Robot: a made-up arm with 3 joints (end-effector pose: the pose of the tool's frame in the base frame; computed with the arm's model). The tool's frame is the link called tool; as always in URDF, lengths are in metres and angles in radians.
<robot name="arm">
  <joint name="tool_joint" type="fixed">
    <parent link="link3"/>
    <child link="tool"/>
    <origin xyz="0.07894 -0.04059 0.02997" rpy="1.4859 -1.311 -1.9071"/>
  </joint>
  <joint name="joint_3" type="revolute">
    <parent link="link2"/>
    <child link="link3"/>
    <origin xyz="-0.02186 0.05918 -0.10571" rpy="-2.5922 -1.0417 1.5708"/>
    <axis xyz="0 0 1"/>
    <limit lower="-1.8" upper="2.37"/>
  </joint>
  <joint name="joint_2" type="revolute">
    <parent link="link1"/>
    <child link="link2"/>
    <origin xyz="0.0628 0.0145 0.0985" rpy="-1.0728 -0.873 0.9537"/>
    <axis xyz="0 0 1"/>
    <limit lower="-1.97" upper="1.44"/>
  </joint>
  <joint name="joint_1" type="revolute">
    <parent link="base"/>
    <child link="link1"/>
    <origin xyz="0.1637 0.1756 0.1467" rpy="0 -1.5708 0"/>
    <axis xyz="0 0 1"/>
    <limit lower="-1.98" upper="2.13"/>
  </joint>
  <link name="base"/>
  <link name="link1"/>
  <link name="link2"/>
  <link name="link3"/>
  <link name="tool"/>
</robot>
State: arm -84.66 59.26 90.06
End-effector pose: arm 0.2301 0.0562 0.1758 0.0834 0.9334 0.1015 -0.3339
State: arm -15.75 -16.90 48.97
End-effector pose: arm 0.1346 0.2664 0.3036 0.7447 0.6343 0.0602 0.1988
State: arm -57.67 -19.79 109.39
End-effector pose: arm 0.1058 0.0570 0.3592 0.0197 -0.9347 -0.1443 -0.3242
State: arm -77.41 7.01 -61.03
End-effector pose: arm 0.1998 0.0634 0.1276 0.9547 0.2366 -0.0615 -0.1699
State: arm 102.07 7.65 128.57
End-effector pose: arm 0.1620 0.3686 0.0152 0.9416 0.2914 0.1497 -0.0780
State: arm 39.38 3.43 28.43
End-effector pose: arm 0.1818 0.2964 0.1589 1.0000 0.0013 -0.0003 0.0075
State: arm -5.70 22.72 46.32
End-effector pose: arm 0.1996 0.2358 0.2420 0.8709 0.4734 -0.0012 -0.1318
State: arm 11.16 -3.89 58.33
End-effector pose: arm 0.1556 0.3200 0.2480 0.8628 0.4904 0.0892 0.0842
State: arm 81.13 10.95 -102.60
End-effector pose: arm 0.1881 0.3288 0.2370 0.0444 -0.9765 -0.2104 0.0158
